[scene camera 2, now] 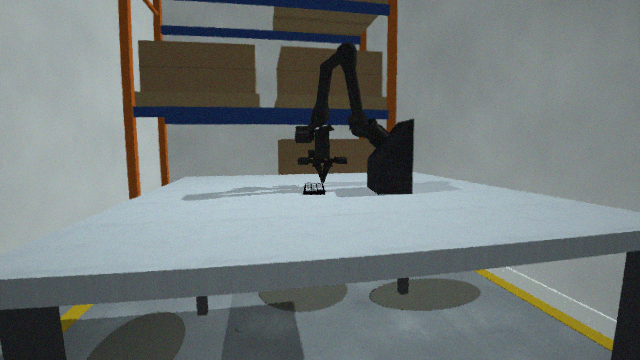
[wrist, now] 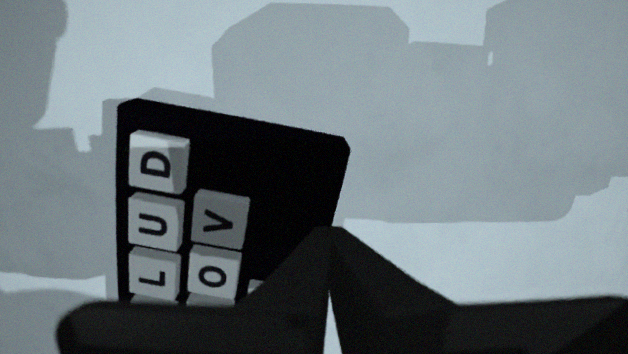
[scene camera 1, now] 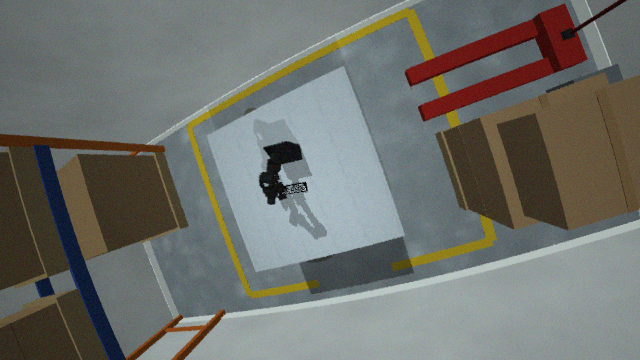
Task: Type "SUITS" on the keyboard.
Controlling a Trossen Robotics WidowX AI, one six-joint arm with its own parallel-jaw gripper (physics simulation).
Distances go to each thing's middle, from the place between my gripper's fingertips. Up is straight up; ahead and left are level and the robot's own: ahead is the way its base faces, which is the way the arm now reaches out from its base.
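Counting from my hand, I see the v key (wrist: 220, 219) 30 mm ahead and 10 mm to the right. The o key (wrist: 212, 271) is 10 mm to the left of my hand and 40 mm ahead of it, whereas the u key (wrist: 155, 221) is 60 mm ahead of my hand. There is the d key (wrist: 157, 161) too, 20 mm to the right of my hand and 50 mm ahead of it.
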